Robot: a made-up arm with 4 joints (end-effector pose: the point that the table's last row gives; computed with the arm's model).
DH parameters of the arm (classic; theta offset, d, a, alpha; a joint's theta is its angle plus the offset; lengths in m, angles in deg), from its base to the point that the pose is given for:
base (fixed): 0 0.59 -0.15 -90
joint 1: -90 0.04 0.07 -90
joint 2: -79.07 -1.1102 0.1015 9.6
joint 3: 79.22 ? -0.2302 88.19
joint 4: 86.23 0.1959 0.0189 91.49
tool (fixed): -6.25 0.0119 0 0
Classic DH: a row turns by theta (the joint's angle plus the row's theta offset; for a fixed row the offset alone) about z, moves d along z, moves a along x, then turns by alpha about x.
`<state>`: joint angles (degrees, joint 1 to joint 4).
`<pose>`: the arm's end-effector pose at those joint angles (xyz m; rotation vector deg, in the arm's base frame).
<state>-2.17 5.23 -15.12 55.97</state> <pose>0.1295 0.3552 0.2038 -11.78 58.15 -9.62</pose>
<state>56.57 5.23 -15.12 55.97</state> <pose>-0.3352 0.3552 0.1507 -17.17 116.49 -2.98</pose>
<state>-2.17 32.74 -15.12 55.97</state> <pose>0.1220 0.5350 0.4019 12.72 58.68 5.41</pose>
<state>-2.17 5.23 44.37 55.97</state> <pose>0.1544 0.5116 0.4645 45.52 60.09 14.63</pose>
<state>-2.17 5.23 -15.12 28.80</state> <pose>0.1318 0.3570 0.2138 -10.35 31.10 -7.21</pose>
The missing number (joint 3, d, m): 1.4178
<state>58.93 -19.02 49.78 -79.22</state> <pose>-0.2266 0.3832 0.2195 6.95 -14.19 -36.94</pose>
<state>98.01 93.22 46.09 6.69</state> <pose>0.3232 0.2421 0.2185 108.59 58.45 -113.07</pose>
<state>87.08 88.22 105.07 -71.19</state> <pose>0.2319 0.0213 0.2866 -24.86 -13.29 156.57</pose>
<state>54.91 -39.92 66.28 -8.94</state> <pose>-0.2094 0.2824 0.1621 16.58 49.87 -28.67</pose>
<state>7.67 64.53 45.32 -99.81</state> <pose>0.1637 0.4265 0.9182 72.52 -49.86 -98.14</pose>
